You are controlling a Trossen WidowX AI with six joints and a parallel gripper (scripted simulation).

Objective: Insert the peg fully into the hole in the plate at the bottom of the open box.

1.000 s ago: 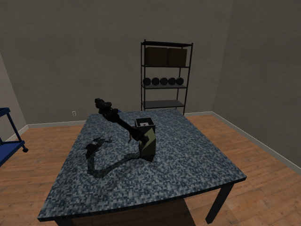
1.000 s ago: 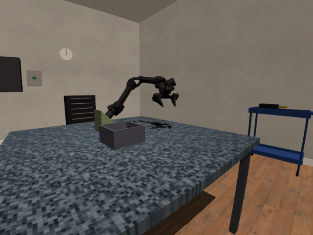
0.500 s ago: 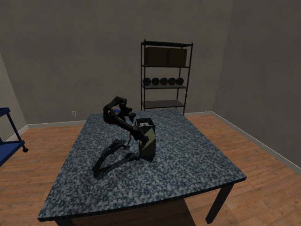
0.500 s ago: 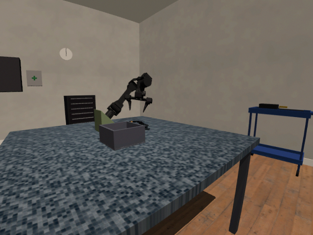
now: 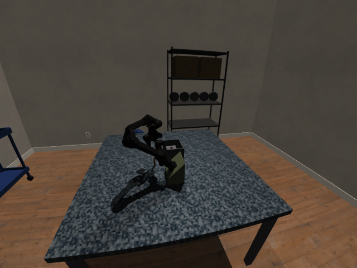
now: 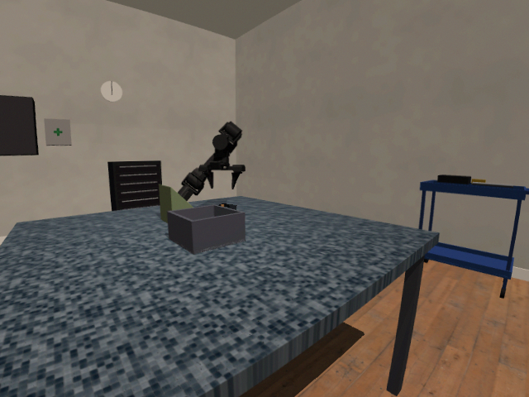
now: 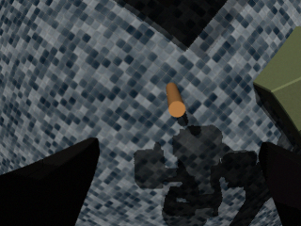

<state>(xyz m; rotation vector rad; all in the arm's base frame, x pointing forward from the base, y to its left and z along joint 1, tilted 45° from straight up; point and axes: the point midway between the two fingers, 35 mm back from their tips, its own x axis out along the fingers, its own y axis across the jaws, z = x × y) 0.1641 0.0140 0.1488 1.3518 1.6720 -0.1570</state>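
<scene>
Right now the peg is 140 mm below my hand. From my hand the other things lie so: pale plate (150 mm ahead, 170 mm to the right, 140 mm below); then dark grey box (150 mm ahead, 170 mm to the right, 160 mm below).
</scene>
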